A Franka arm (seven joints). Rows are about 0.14 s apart.
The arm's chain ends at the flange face. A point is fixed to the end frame.
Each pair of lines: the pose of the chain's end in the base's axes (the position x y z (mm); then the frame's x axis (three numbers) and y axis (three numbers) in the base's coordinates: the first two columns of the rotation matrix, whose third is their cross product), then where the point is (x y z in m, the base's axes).
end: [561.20 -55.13 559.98 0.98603 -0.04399 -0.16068 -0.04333 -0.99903 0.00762]
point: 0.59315 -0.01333 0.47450
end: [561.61 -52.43 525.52 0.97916 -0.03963 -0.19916 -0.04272 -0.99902 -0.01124]
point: 0.59025 -0.00885 0.43976
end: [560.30 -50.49 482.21 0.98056 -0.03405 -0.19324 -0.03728 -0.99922 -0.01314]
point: 0.58923 -0.00661 0.39670
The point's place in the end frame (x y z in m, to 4 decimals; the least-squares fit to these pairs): 0.0434 -0.0438 0.0792
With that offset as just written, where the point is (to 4 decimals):
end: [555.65 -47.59 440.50 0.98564 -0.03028 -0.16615 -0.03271 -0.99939 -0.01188]
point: 0.5867 -0.0038 0.3557
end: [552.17 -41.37 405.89 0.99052 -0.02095 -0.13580 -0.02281 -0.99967 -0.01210]
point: 0.5854 0.0027 0.3221
